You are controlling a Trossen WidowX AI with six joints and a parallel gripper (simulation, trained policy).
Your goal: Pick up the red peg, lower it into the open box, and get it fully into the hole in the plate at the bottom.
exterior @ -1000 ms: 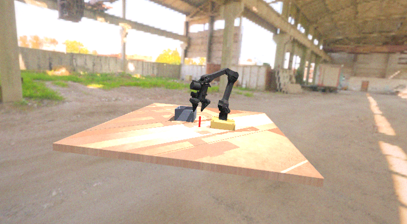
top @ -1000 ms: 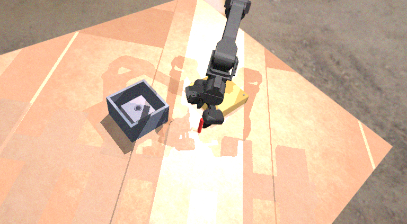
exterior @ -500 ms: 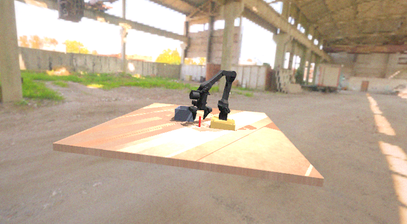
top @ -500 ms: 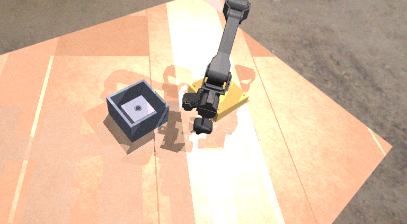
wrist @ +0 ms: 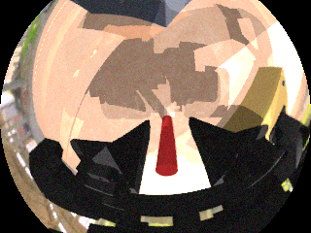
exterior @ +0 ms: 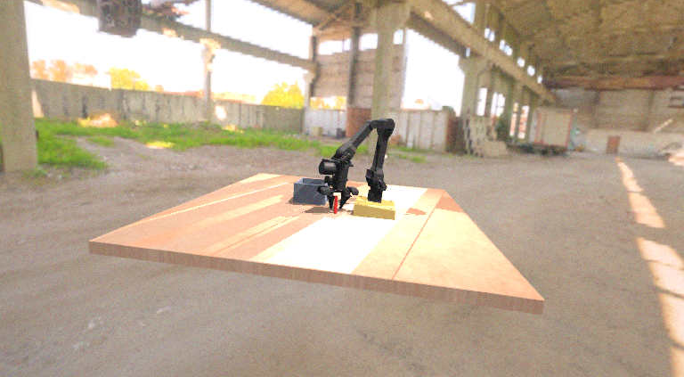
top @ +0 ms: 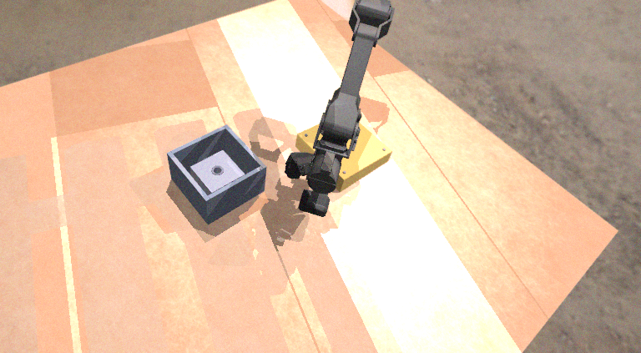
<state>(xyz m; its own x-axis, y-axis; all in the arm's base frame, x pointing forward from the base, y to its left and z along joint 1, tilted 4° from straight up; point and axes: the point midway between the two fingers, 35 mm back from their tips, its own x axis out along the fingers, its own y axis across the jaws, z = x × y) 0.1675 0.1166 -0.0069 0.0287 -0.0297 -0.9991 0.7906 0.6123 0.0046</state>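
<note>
My gripper tip is 150 mm short of the pale plate, 180 mm to the left of it and 30 mm below it. Round my gripper tip: red peg 10 mm to the left, 20 mm above; dark blue box 150 mm ahead, 180 mm to the right, 10 mm above.
</note>
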